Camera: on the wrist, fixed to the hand. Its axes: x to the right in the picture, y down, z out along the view.
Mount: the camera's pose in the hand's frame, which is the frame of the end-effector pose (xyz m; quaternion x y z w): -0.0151 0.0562 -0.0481 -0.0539 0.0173 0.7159 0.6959
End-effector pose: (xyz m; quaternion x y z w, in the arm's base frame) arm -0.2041 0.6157 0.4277 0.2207 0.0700 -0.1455 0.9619
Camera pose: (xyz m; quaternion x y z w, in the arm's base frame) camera -0.2043 0.6892 0.4105 0.1544 -0.0848 0.5950 0.7842
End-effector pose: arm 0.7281 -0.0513 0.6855 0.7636 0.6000 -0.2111 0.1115
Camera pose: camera 0.7884 -0.0584 0.7303 0.9585 -0.1158 -0.0215 0.2595
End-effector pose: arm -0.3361 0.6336 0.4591 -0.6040 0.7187 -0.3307 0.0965
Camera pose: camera -0.4034 0.6678 0.4586 0.0947 0.9520 -0.1328 0.2589
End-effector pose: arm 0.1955 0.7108 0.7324 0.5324 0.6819 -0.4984 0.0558
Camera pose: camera 0.2677 0.7326 0.7306 0.8643 0.1212 -0.2609 0.4125
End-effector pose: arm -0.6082 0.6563 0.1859 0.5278 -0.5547 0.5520 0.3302
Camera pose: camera -0.6686 0.6965 0.1650 0.0572 0.7879 -0.5998 0.1273
